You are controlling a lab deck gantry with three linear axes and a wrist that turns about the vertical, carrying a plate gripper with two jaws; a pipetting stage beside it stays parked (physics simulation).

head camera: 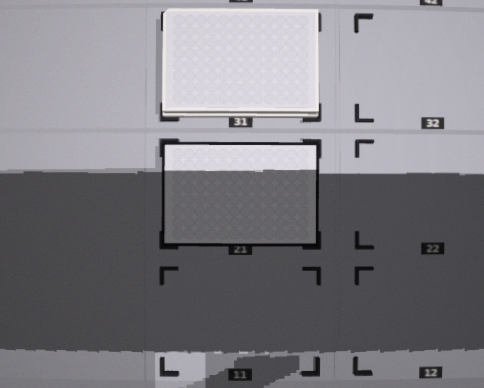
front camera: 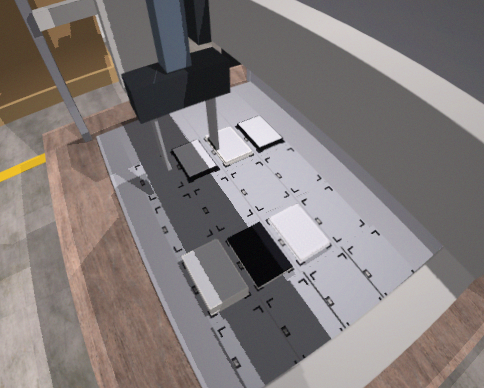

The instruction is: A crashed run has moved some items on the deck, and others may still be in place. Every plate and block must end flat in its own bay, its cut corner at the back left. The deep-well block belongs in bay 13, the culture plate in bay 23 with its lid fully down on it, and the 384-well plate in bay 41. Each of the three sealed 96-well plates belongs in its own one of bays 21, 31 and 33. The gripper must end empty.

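Frame: origin at the robot's base, x back, y down, z right, level; centimetres.
Where they show: gripper, between the fingertips: [front camera: 190,154]; robot's base, origin of its link: [head camera: 164,370] [front camera: 136,167].
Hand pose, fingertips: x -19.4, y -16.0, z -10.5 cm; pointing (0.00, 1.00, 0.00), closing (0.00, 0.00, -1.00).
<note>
Each offset is from my fingertips to the top centre of the thing.
My gripper [front camera: 193,159] is open and empty, its jaws apart above the far end of the deck. A black-edged sealed 96-well plate @(dx +13.0, dy +14.5, dz -4.5 cm) [front camera: 195,160] [head camera: 240,200] lies flat in bay 21. A cream-edged sealed plate @(dx +13.0, dy +14.5, dz -15.2 cm) [front camera: 231,146] [head camera: 240,62] lies in bay 31. The black-edged, plain-topped 384-well plate @(dx +13.0, dy +14.5, dz -25.9 cm) [front camera: 260,131] sits in bay 41. In the front view, the thick deep-well block @(dx -19.8, dy +11.8, dz +6.2 cm) [front camera: 217,275] stands in bay 13, the black culture plate @(dx -19.8, dy +14.3, dz -4.5 cm) [front camera: 259,254] in bay 23, and a white sealed plate @(dx -19.8, dy +14.5, dz -15.2 cm) [front camera: 300,232] in bay 33. Lid seating and most cut corners are too small to tell.
Printed corner marks and number labels cover the deck [front camera: 350,295] [head camera: 400,300]. A broad shadow band crosses it. A pale beam [front camera: 360,340] runs along the near edge, a tall grey panel [front camera: 340,105] along the right, and a post [front camera: 60,75] stands at the back left.
</note>
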